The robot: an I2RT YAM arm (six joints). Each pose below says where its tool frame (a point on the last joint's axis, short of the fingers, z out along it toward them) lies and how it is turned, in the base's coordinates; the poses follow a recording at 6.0 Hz.
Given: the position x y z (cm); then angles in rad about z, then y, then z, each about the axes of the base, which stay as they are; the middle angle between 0 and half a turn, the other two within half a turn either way.
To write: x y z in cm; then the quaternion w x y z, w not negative. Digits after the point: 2 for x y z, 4 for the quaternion.
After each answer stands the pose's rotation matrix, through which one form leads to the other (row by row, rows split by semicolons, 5 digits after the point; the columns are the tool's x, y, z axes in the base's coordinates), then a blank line. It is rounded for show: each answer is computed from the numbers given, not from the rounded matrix.
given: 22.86 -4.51 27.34 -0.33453 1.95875 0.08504
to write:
22.86 -4.51 27.34 0.5532 -0.1729 0.8119 -0.0694
-0.32815 -0.20398 0.92234; -0.35749 0.93060 0.07863; -0.87437 -0.30393 -0.37829

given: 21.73 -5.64 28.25 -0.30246 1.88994 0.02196
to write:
21.73 -5.64 28.25 0.5800 -0.1309 0.7998 -0.0819
-0.29290 -0.11440 0.94928; -0.30437 0.95232 0.02085; -0.90640 -0.28283 -0.31375

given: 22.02 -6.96 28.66 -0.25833 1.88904 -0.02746
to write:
22.02 -6.96 28.66 0.5802 -0.0933 0.8048 -0.0835
-0.30942 -0.05336 0.94943; -0.24706 0.96865 -0.02608; -0.91827 -0.24264 -0.31290

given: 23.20 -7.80 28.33 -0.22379 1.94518 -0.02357
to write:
23.20 -7.80 28.33 0.5589 -0.0826 0.8222 -0.0695
-0.36171 -0.05816 0.93047; -0.21346 0.97671 -0.02194; -0.90752 -0.20655 -0.36570

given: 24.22 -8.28 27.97 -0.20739 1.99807 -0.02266
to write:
24.22 -8.28 27.97 0.5375 -0.0776 0.8374 -0.0621
-0.41007 -0.06313 0.90987; -0.19667 0.98025 -0.02062; -0.89060 -0.18740 -0.41439

